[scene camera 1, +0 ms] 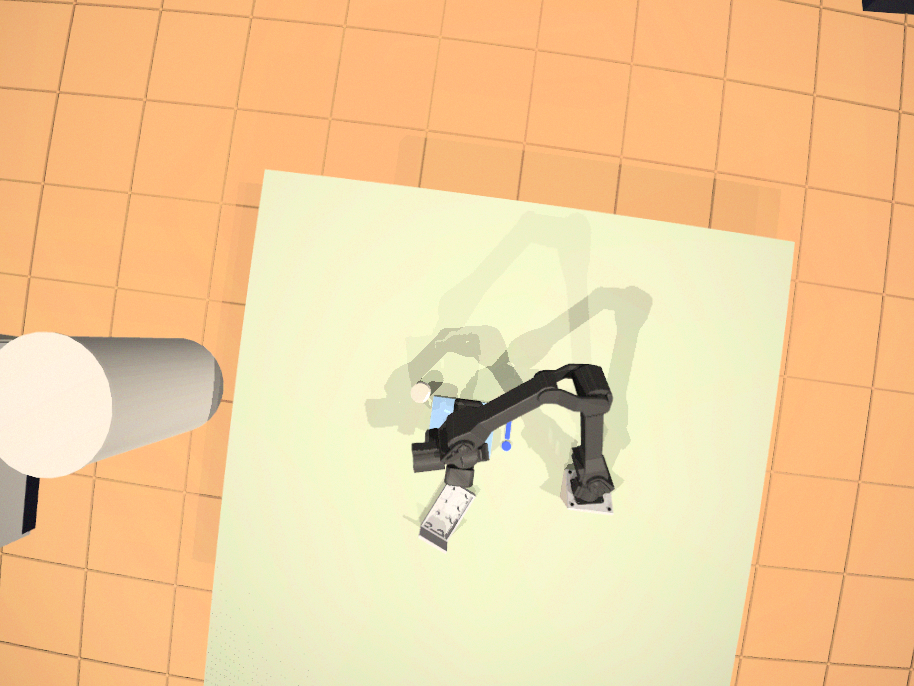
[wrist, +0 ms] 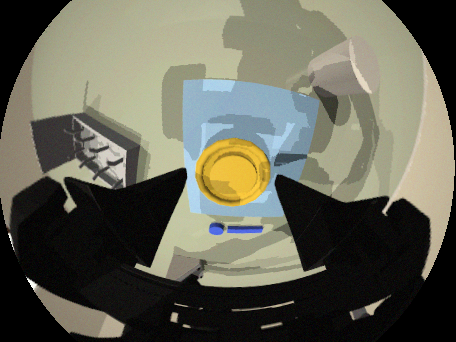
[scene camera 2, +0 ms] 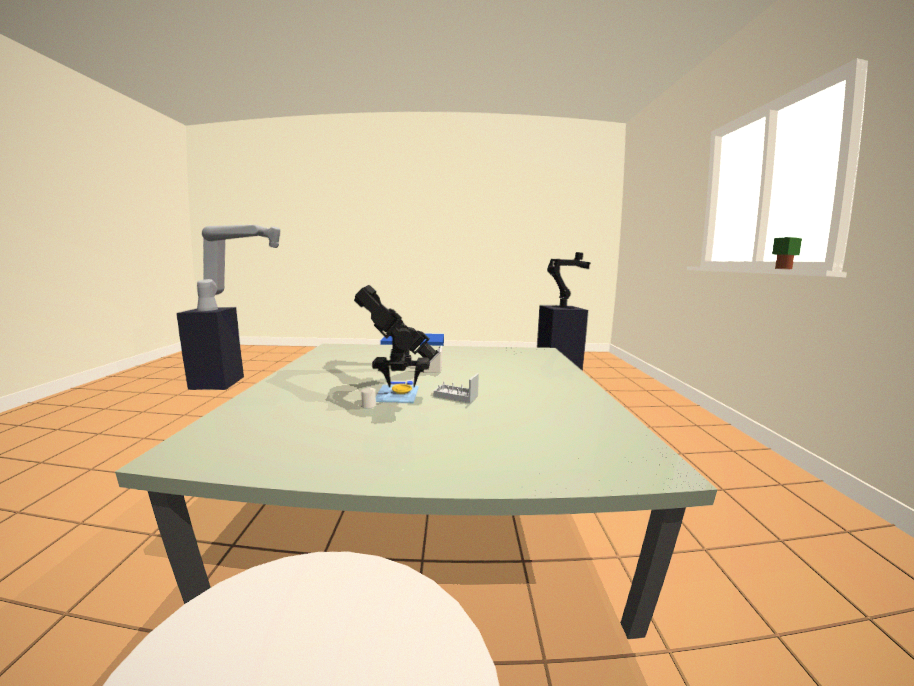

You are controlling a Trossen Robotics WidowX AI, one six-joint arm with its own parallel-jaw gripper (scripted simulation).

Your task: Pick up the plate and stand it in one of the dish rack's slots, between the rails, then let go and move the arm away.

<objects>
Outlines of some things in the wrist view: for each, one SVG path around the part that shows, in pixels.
My gripper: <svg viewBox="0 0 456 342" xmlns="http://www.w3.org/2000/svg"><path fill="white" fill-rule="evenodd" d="M12 196L9 235L25 278L51 294L85 308L105 311L124 323L119 338L89 338L73 331L69 335L77 342L376 342L403 315L423 286L421 272L427 266L425 260L432 243L428 216L405 198L393 200L383 214L391 199L387 196L345 203L288 176L276 175L277 198L295 239L303 271L321 266L327 270L264 286L199 286L161 278L135 267L136 263L152 266L187 183L187 168L177 168L119 190L63 178L76 203L69 214L64 208L68 199L64 186L51 176L28 184L20 194ZM172 312L173 314L179 314L177 315L176 322L173 322L173 320L171 320ZM383 300L375 308L375 314L352 320L351 311Z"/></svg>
A yellow plate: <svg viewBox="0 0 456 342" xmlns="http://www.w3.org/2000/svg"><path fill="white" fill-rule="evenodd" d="M209 144L208 147L205 147L199 160L197 160L195 174L197 186L204 192L205 196L211 199L212 202L220 204L220 206L228 207L245 206L245 204L259 198L263 194L265 187L267 187L269 179L271 179L271 164L269 164L265 152L252 142L247 142L247 140L225 139Z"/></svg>
</objects>
